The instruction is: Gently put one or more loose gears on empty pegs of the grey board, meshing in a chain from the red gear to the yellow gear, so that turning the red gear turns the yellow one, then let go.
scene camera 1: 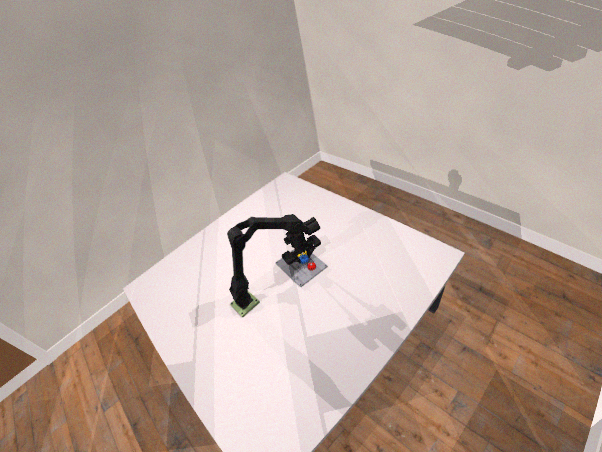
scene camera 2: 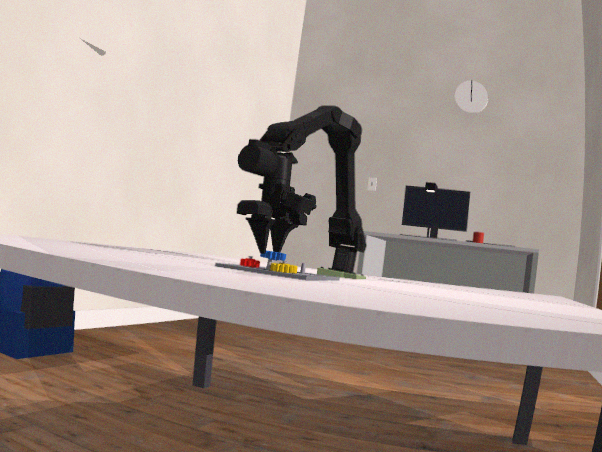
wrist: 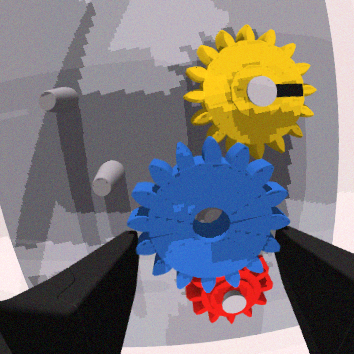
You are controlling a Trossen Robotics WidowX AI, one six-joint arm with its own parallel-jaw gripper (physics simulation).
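Seen in the pictures: gripper, between the fingertips: [scene camera 1: 304,260] [scene camera 2: 269,254] [wrist: 207,240]; arm's base, origin of its link: [scene camera 1: 244,301] [scene camera 2: 342,271].
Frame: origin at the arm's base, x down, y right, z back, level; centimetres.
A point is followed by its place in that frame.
The yellow gear [wrist: 225,75] {x -1.0, y 3.9, z -35.5 cm} [scene camera 2: 283,268] {x -0.2, y 4.0, z -39.0 cm} and the red gear [wrist: 197,295] {x -0.9, y 12.7, z -32.0 cm} [scene camera 2: 249,262] {x -0.4, y 12.6, z -35.4 cm} [scene camera 1: 311,266] {x -1.2, y 13.8, z -32.7 cm} sit on pegs of the grey board [scene camera 1: 301,281] {x 0.5, y 14.4, z -24.1 cm} [scene camera 2: 225,265] {x 0.8, y 16.4, z -38.9 cm}. My gripper [wrist: 207,240] {x -2.5, y 9.2, z -33.1 cm} [scene camera 2: 270,252] {x -2.5, y 9.2, z -33.1 cm} is shut on a blue gear [wrist: 185,200] {x -3.2, y 7.2, z -32.8 cm} [scene camera 2: 274,256] {x -2.3, y 7.2, z -35.7 cm} [scene camera 1: 303,259] {x -3.4, y 9.2, z -32.8 cm}, one finger on each side. The blue gear is roughly level and a little above the board, between the red and yellow gears, overlapping the edges of both in the wrist view. A grey peg top shows partly through its hole, off-centre toward the upper left. Whether its teeth touch the others is unclear.
Two bare pegs [wrist: 48,100] {x -1.6, y 2.8, z -29.1 cm} [wrist: 102,186] {x -1.6, y 6.4, z -30.0 cm} stand on the board left of the gears in the wrist view. The arm's green base plate [scene camera 1: 243,310] {x -0.1, y 3.2, z 3.5 cm} [scene camera 2: 341,273] {x 0.3, y -0.9, z -5.2 cm} is on the white table [scene camera 1: 260,370] {x 1.3, y 28.9, z 17.8 cm} near the board.
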